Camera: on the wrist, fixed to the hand. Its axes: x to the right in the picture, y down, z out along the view.
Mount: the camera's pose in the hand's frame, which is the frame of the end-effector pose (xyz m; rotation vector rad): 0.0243 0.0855 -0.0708 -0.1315 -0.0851 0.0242
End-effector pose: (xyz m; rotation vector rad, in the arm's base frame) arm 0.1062 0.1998 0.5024 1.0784 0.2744 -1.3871
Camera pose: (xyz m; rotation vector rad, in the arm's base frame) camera 0.2166 0.2211 0.4858 0.9095 0.2855 -1.3703
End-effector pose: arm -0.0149 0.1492 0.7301 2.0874 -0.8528 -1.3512
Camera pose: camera 0.0383 0.0792 0.8021 1.9260 -0.7986 -1.4518
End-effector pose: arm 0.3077 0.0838 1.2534 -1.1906 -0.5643 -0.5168
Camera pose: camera 0.3906 0.0391 1.1898 -1.3479 -0.5949 -0.4902
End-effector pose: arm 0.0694 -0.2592 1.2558 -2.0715 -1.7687 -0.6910
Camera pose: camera 0.1457 -0.2925 1.3332 -2.2360 -1.7840 -0.7409
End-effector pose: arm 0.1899 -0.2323 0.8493 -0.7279 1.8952 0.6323
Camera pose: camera 0.0774 -0.2281 0.8646 -0.7506 1.7993 0.7970
